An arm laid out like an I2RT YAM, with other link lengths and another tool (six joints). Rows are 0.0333 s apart.
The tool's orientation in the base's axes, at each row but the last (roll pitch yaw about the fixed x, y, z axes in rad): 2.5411 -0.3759 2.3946; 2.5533 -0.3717 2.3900; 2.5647 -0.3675 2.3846; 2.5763 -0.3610 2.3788; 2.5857 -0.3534 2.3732; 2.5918 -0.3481 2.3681; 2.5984 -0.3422 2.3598; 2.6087 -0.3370 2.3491; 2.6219 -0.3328 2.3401; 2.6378 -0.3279 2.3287; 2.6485 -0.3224 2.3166; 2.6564 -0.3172 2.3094
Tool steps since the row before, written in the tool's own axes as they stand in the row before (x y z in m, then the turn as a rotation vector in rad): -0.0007 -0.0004 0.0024 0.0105 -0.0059 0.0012; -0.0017 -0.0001 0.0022 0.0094 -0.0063 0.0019; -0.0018 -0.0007 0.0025 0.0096 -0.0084 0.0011; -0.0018 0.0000 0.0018 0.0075 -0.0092 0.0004; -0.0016 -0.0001 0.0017 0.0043 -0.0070 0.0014; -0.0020 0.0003 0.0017 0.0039 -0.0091 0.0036; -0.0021 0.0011 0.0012 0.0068 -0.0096 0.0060; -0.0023 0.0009 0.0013 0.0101 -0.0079 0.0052; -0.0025 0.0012 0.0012 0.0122 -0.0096 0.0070; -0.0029 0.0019 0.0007 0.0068 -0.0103 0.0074; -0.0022 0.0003 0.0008 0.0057 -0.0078 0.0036; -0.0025 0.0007 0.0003 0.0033 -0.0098 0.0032
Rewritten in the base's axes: 0.0006 0.0009 -0.0023 -0.0112 0.0046 -0.0002; 0.0014 0.0002 -0.0024 -0.0106 0.0042 -0.0013; 0.0011 0.0000 -0.0030 -0.0124 0.0028 -0.0017; 0.0015 -0.0001 -0.0021 -0.0116 0.0007 -0.0023; 0.0013 -0.0001 -0.0020 -0.0077 0.0002 -0.0031; 0.0018 -0.0002 -0.0019 -0.0086 0.0002 -0.0060; 0.0024 -0.0002 -0.0011 -0.0106 0.0033 -0.0072; 0.0024 -0.0004 -0.0014 -0.0116 0.0059 -0.0047; 0.0027 -0.0005 -0.0012 -0.0140 0.0075 -0.0063; 0.0034 -0.0007 -0.0006 -0.0109 0.0036 -0.0087; 0.0018 -0.0010 -0.0012 -0.0089 0.0021 -0.0047; 0.0022 -0.0013 -0.0007 -0.0090 -0.0008 -0.0060
